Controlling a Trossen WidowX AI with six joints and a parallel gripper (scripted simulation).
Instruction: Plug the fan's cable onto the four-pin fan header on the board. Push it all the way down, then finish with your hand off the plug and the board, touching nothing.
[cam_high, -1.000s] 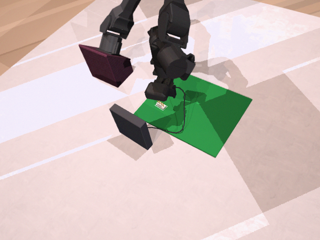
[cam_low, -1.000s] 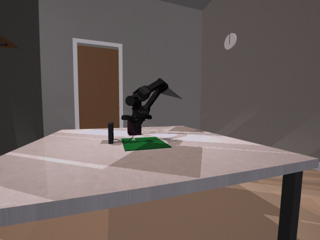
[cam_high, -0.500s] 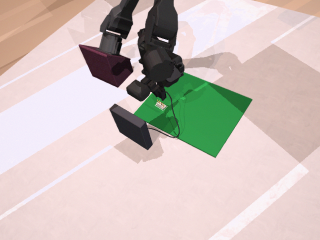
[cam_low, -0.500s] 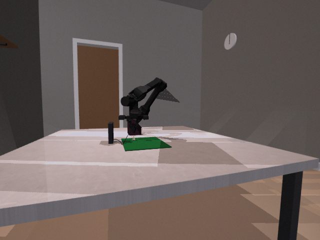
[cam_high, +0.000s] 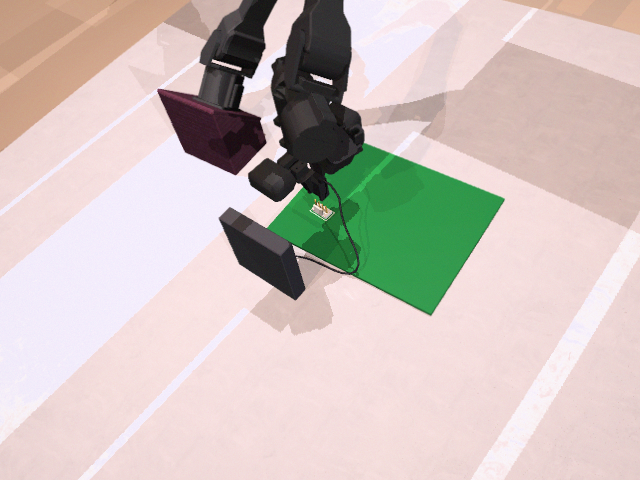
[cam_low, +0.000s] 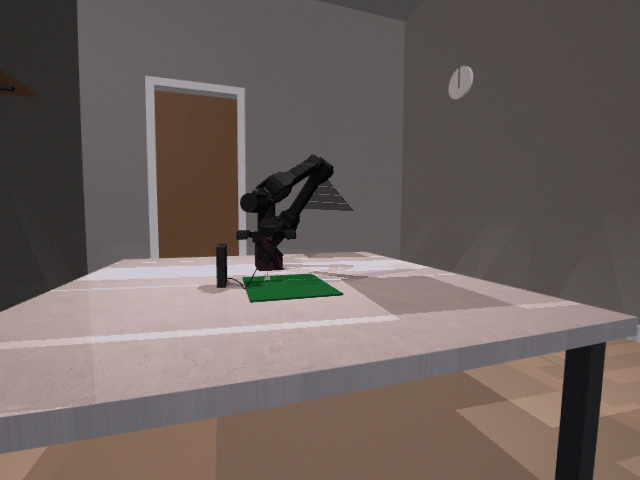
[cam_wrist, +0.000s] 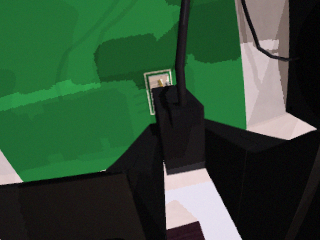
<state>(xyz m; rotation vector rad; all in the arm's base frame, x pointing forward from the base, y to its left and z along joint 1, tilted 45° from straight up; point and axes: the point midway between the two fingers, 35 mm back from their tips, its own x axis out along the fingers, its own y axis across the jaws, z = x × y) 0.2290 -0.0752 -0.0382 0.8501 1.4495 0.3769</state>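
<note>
Now: the fan header 60 mm below my gripper tip. Also, from my gripper tip: black plug 10 mm ahead, 10 mm above; green board 100 mm ahead, 80 mm below, 30 mm to the left; black fan 130 mm to the right, 10 mm behind.
</note>
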